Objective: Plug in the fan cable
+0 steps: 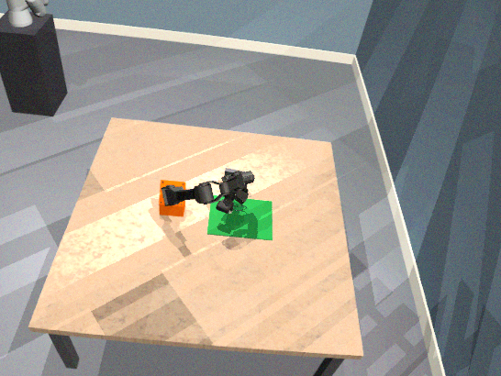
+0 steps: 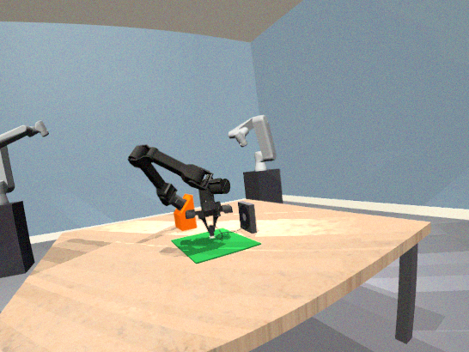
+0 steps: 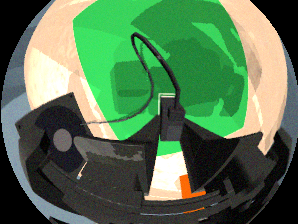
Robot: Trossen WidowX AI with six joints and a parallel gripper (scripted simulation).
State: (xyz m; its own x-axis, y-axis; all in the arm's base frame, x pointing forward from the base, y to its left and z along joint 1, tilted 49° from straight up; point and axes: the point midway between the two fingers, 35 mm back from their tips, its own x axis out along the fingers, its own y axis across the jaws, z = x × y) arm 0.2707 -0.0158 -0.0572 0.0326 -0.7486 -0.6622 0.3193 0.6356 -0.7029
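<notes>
The dark cable plug lies 10 mm ahead of my gripper tip and 10 mm above it. The rest, counted from my gripper tip: black fan (150 mm to the left, 40 mm above, 20 mm ahead); then green board (70 mm ahead, 40 mm below, 30 mm to the right).
</notes>
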